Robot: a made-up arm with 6 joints.
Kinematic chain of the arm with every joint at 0, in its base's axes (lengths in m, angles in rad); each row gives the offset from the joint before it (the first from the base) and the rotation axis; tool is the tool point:
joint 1: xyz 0 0 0.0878 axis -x
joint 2: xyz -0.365 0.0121 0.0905 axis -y
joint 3: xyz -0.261 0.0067 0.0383 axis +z
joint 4: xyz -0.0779 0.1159 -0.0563 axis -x
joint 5: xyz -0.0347 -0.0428 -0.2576 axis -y
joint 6: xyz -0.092 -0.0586 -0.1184 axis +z
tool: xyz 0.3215 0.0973 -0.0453
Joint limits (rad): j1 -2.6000..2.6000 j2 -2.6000..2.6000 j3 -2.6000..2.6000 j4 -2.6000..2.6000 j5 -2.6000..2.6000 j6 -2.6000..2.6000
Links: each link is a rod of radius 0.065 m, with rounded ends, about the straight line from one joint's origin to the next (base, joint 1, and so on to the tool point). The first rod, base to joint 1, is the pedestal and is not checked.
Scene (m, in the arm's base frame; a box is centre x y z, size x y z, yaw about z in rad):
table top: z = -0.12
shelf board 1: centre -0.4 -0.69 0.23 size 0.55 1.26 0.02 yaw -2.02
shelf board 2: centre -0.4 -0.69 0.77 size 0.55 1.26 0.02 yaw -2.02
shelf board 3: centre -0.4 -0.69 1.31 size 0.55 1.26 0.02 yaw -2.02
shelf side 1: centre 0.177 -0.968 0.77 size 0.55 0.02 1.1 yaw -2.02
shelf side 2: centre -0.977 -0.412 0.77 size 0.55 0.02 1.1 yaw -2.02
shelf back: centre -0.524 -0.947 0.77 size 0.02 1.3 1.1 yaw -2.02
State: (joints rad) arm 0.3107 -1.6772 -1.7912 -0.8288 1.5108 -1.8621
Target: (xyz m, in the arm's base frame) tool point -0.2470 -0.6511 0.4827
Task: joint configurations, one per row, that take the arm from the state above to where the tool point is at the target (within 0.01 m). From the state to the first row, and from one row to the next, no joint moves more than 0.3 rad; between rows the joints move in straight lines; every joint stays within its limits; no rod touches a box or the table.
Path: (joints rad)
1: 0.0694 -1.8670 -1.7244 -0.6420 1.5828 -1.6738
2: -0.1718 -2.0567 -1.6577 -0.4552 1.6549 -1.4856
3: -0.4131 -2.2465 -1.5909 -0.2683 1.7269 -1.2973
4: -0.6544 -2.4363 -1.5241 -0.0815 1.7989 -1.1090
5: -0.7471 -2.4149 -1.5034 -0.0770 1.7456 -1.3732
6: -0.8398 -2.3935 -1.4828 -0.0726 1.6923 -1.6374
7: -0.9324 -2.3722 -1.4621 -0.0681 1.6390 -1.9016

